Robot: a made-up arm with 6 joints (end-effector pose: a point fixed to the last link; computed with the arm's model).
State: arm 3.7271 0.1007 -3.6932 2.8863 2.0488 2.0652
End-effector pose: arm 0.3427 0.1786 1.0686 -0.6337 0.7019 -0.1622 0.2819
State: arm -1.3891 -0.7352 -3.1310 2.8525 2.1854 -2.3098
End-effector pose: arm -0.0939 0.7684 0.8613 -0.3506 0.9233 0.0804 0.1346
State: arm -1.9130 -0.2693 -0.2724 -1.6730 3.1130 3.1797
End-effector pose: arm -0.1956 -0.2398 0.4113 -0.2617 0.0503 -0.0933 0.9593
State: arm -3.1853 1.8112 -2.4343 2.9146 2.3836 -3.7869
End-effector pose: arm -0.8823 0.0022 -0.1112 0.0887 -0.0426 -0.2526 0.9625
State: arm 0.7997 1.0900 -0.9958 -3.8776 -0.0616 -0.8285
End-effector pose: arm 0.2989 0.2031 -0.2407 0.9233 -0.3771 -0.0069 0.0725
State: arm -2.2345 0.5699 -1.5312 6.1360 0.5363 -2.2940
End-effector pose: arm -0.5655 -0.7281 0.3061 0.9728 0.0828 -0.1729 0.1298
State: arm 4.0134 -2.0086 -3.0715 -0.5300 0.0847 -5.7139
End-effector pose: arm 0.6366 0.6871 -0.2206 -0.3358 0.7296 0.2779 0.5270
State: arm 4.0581 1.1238 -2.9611 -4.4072 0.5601 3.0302
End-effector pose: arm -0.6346 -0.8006 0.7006 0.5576 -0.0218 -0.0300 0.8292
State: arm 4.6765 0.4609 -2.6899 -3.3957 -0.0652 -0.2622
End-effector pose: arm -0.0541 -0.7451 1.0310 0.2494 0.3969 -0.7730 0.4275
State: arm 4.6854 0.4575 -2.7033 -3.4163 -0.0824 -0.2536
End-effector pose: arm -0.0500 -0.7367 1.0380 0.2474 0.3979 -0.7743 0.4253
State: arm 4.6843 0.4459 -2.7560 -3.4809 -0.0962 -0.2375
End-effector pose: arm -0.0572 -0.7032 1.0716 0.2304 0.3809 -0.7960 0.4101
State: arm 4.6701 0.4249 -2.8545 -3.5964 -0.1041 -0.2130
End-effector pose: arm -0.0767 -0.6342 1.1316 0.1975 0.3391 -0.8392 0.3765
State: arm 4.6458 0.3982 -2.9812 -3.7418 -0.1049 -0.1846
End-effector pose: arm -0.0999 -0.5335 1.1988 0.1569 0.2768 -0.8902 0.3260
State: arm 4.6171 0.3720 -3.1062 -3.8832 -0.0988 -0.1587
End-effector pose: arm -0.1170 -0.4225 1.2513 0.1191 0.2083 -0.9328 0.2689
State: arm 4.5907 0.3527 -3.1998 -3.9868 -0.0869 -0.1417
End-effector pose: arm -0.1248 -0.3334 1.2805 0.0907 0.1532 -0.9589 0.2207
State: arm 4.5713 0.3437 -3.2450 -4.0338 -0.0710 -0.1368
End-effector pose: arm -0.1271 -0.2885 1.2922 0.0734 0.1245 -0.9704 0.1937
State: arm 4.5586 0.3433 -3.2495 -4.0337 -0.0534 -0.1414
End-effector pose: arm -0.1285 -0.2830 1.2949 0.0648 0.1191 -0.9731 0.1864
